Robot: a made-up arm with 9 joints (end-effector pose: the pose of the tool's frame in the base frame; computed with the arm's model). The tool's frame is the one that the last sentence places.
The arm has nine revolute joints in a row. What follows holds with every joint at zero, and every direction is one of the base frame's.
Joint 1 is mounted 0.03 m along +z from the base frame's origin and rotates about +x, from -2.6 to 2.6 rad.
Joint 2 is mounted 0.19 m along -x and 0.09 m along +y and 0.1 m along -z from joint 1 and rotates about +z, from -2.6 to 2.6 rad.
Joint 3 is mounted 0.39 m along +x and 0.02 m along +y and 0.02 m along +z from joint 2 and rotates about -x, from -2.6 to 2.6 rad.
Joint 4 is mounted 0.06 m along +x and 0.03 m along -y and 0.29 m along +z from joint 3 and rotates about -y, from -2.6 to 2.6 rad.
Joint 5 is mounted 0.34 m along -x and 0.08 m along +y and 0.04 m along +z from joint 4 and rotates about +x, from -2.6 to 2.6 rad.
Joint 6 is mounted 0.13 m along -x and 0.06 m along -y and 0.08 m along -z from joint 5 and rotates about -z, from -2.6 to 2.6 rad.
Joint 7 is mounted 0.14 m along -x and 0.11 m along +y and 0.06 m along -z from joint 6 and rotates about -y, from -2.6 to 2.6 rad.
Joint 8 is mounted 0.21 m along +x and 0.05 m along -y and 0.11 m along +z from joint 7 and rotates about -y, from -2.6 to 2.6 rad.
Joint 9 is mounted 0.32 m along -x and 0.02 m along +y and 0.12 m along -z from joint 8 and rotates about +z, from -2.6 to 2.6 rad.
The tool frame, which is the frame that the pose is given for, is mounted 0.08 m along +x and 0.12 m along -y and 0.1 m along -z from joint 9; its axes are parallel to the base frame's.
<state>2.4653 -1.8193 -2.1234 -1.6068 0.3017 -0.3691 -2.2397 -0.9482 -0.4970</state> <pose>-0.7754 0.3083 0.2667 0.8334 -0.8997 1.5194</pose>
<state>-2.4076 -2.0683 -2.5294 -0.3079 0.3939 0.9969 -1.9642 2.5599 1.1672</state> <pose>-0.3642 -0.1169 -0.3624 -0.0826 -1.4080 1.6423</pose>
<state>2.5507 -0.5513 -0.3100 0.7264 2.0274 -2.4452 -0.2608 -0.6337 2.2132</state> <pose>0.2586 -0.0267 0.3013 -0.8161 -1.0266 0.2178</pose>
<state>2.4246 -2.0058 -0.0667 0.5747 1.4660 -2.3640 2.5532 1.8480 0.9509</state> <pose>-0.5088 0.4452 -0.0422 1.3336 0.2264 1.1606</pose>
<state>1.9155 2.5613 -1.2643 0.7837 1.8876 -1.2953 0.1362 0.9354 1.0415</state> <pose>-0.1285 -0.2009 0.0013 -1.7333 -0.6434 0.9300</pose>
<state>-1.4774 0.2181 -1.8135 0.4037 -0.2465 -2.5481 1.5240 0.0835 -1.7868</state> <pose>-0.1165 -0.1257 -0.3139 1.3930 0.6927 0.6527</pose>
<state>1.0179 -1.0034 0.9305 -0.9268 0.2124 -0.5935 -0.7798 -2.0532 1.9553</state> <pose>0.6200 0.0021 0.2479 -1.6395 -0.6027 0.4771</pose>
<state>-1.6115 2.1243 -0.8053 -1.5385 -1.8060 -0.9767 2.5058 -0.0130 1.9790</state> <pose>0.1445 0.5283 -0.8463 2.8381 0.0948 0.3711</pose>
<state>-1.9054 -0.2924 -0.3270 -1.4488 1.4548 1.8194 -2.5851 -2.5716 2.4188</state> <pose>0.4109 0.4322 -0.6686 -0.3442 0.9230 -0.7041</pose>
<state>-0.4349 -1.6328 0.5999 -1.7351 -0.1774 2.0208 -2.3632 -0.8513 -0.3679</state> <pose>0.2124 -0.0513 0.8102 -1.7437 0.6306 0.4233</pose>
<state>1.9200 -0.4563 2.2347 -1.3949 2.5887 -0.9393 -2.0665 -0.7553 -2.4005</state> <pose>0.5798 0.2769 0.6120 -0.8938 1.8735 0.0379</pose>
